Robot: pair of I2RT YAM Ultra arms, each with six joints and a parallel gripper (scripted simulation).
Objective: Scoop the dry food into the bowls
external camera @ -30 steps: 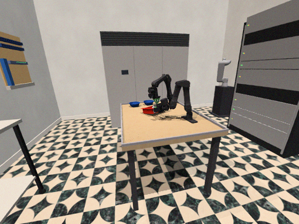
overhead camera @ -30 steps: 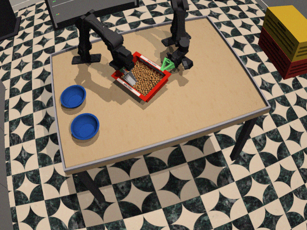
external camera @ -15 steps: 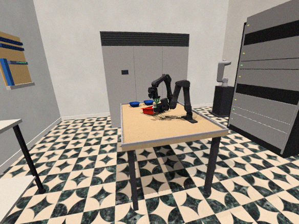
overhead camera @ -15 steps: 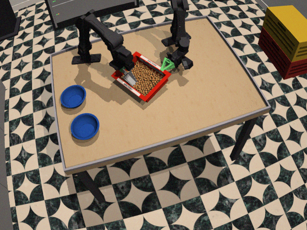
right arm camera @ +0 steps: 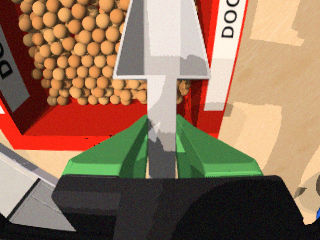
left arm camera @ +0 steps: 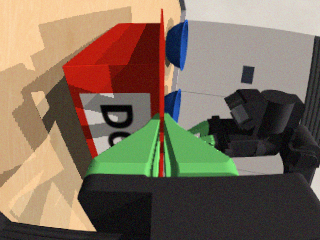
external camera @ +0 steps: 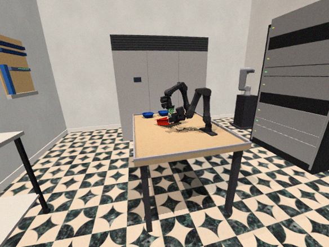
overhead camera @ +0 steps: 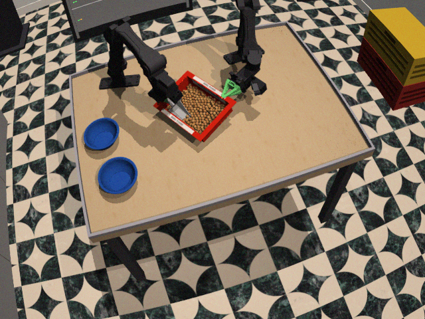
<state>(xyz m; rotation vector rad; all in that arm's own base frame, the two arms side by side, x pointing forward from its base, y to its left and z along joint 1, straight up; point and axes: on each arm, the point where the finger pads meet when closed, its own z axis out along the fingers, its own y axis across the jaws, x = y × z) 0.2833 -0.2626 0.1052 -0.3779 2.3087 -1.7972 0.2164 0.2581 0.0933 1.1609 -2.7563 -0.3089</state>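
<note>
Now: the grey metal scoop 30 mm below my right hand, 30 mm ahead of it and 20 mm to the left of it.
</note>
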